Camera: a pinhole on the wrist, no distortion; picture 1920 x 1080 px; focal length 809.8 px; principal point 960.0 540.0 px. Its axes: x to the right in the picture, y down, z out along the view. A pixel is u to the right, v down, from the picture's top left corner.
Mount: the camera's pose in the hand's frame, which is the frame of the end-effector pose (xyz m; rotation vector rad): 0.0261 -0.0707 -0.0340 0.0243 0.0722 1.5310
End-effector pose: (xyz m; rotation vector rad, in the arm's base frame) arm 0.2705 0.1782 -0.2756 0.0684 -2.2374 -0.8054
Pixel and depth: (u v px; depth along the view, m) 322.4 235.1 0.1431
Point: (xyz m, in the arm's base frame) 0.1029 0.0670 -0.3825
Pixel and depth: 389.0 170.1 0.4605
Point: -0.2664 0.0187 -0.5598
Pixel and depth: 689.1 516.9 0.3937
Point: -0.0477 0.2007 -0.5387
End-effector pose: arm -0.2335 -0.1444 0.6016 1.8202 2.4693 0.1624
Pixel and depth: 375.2 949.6 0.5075
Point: -0.5014 -0.4459 0.0526
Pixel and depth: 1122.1 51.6 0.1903
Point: -0.2916 -0.0003 0.4522
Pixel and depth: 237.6 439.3 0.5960
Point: -0.7567 -0.1799 -0.0401
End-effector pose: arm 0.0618 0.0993 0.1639 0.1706 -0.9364 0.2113
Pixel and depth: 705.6 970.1 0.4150
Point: -0.3015 -0.1866 0.2453
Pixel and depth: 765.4 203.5 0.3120
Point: -0.0150 -0.0835 0.4540
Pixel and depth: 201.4 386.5 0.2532
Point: 0.0109 -0.2367 0.3431
